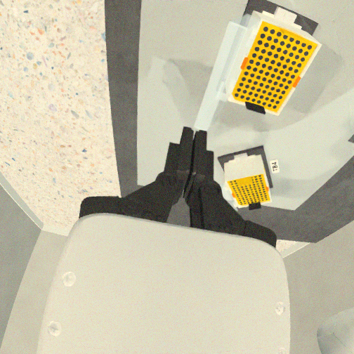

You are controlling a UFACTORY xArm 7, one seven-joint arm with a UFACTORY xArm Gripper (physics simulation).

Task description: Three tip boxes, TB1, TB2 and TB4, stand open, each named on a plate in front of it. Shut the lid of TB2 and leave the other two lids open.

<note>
I see a tip box [252, 161] and a light grey mat [304, 137].
</note>
